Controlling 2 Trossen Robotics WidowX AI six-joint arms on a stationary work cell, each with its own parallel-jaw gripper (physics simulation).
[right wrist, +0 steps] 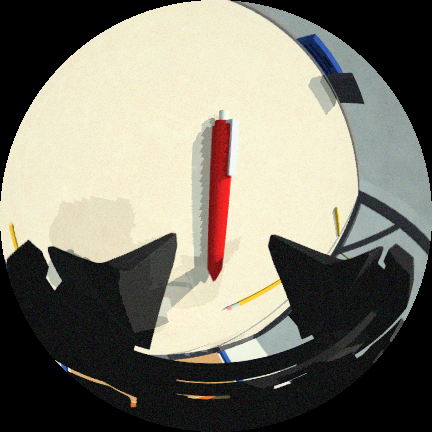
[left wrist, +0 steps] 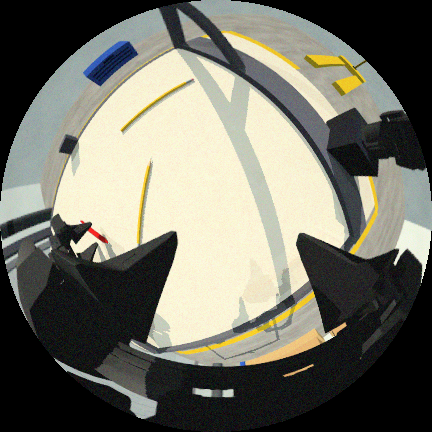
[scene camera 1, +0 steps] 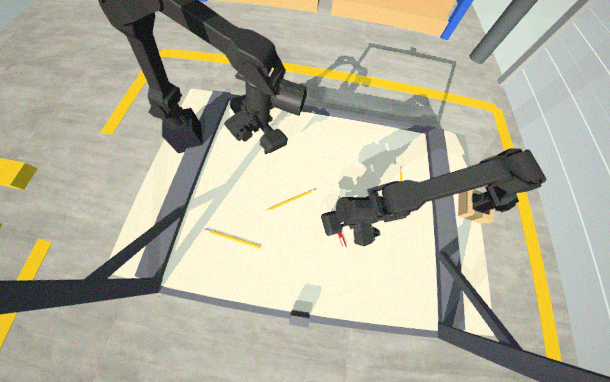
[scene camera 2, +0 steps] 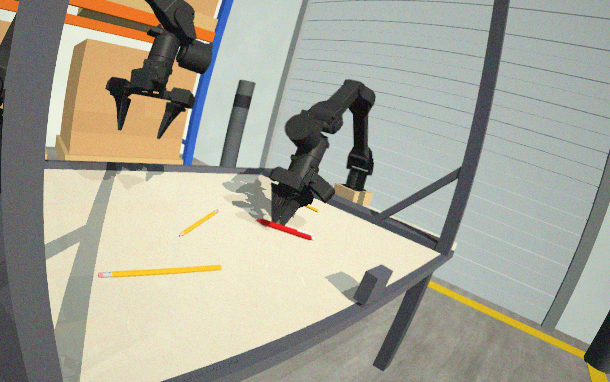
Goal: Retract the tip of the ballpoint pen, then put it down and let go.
Scene:
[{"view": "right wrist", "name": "right gripper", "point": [224,240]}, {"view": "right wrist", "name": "red ballpoint pen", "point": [224,137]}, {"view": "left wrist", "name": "left gripper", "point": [240,238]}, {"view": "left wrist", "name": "right gripper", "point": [93,233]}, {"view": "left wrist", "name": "dark frame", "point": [300,112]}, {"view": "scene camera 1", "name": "left gripper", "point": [257,143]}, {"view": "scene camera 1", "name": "right gripper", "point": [335,224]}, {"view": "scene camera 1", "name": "dark frame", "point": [154,260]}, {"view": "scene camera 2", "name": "left gripper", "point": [138,134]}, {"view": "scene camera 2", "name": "right gripper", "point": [277,224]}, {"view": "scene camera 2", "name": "small grey block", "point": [374,281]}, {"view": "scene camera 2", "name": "dark frame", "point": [275,352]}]

